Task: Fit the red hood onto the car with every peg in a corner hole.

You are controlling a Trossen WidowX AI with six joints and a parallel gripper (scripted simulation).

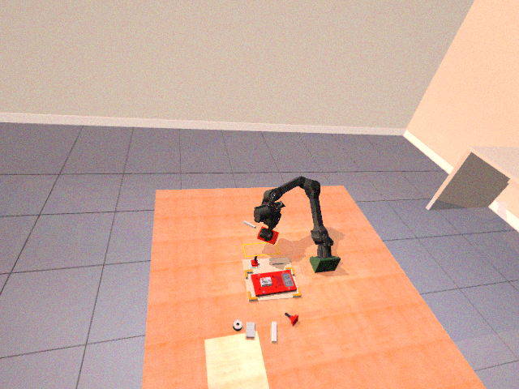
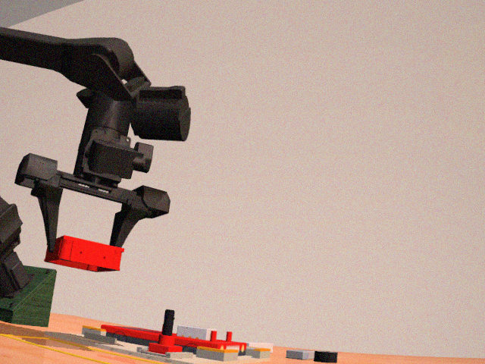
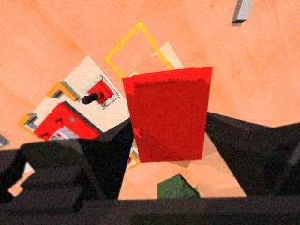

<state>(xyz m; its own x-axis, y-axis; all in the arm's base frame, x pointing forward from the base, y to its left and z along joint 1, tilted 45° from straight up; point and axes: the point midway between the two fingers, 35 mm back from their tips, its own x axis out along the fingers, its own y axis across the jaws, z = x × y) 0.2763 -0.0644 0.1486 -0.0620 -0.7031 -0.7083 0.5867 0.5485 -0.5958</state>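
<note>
Now: the grey engine block 220 mm to the left of my gripper tip, 80 mm below it and 70 mm ahead of it. Round my gripper tip: red hood: 10 mm above; then grey pin: 180 mm to the right, 100 mm below, 40 mm ahead.
</note>
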